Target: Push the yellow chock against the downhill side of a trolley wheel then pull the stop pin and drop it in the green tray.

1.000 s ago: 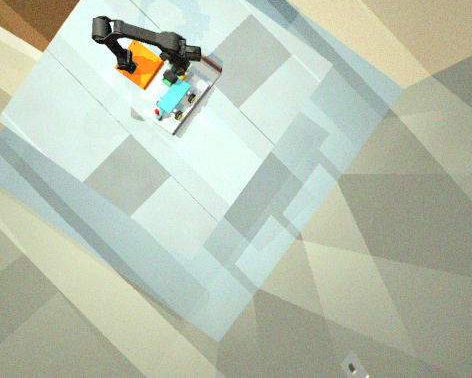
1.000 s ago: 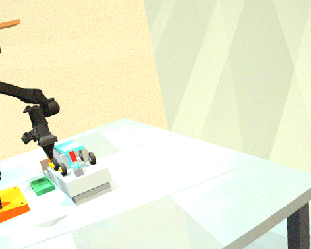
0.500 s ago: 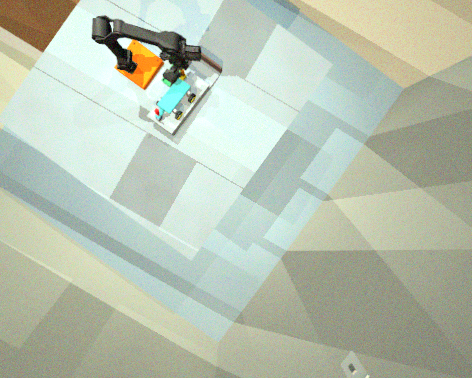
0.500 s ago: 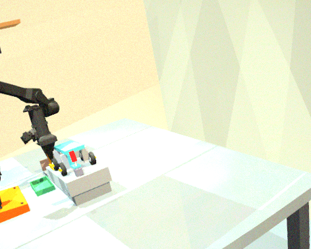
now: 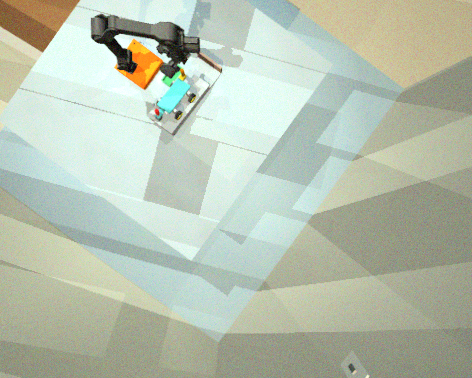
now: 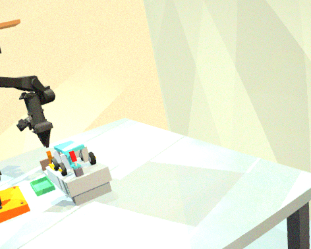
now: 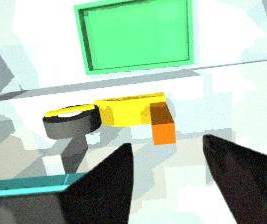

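Now: the red-headed stop pin 10 mm ahead of my gripper tip, 240 mm to the right of it and 10 mm below it. Round my gripper tip: green tray: 70 mm behind, 20 mm to the right, 150 mm below; then yellow chock: 30 mm to the right, 60 mm below; then cyan trolley: 40 mm ahead, 140 mm to the right, 30 mm below.
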